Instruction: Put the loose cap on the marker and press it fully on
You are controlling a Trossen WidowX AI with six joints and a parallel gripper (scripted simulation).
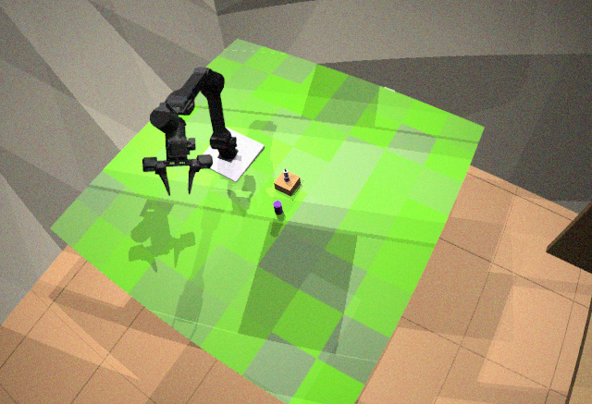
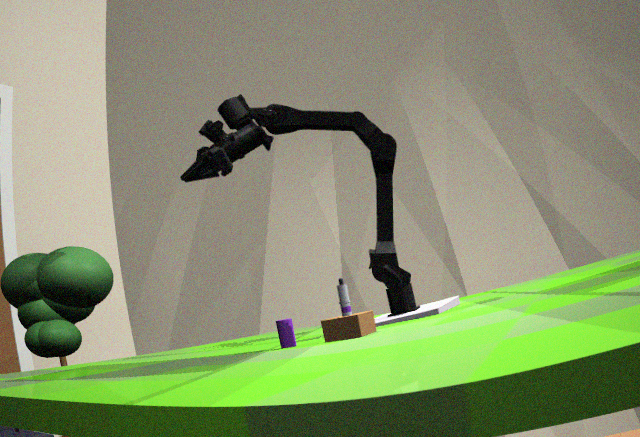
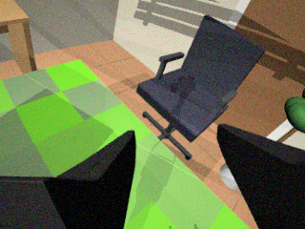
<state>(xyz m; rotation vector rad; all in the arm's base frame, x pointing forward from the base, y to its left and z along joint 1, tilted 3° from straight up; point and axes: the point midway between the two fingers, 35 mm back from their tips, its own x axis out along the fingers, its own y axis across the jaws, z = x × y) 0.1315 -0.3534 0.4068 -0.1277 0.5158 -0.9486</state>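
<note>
My gripper tip is 36 cm above the purple cap, 24 cm to the right of it and 13 cm short of it. Round my gripper tip: brown holder block 37 cm below, 35 cm to the left, 12 cm ahead.
</note>
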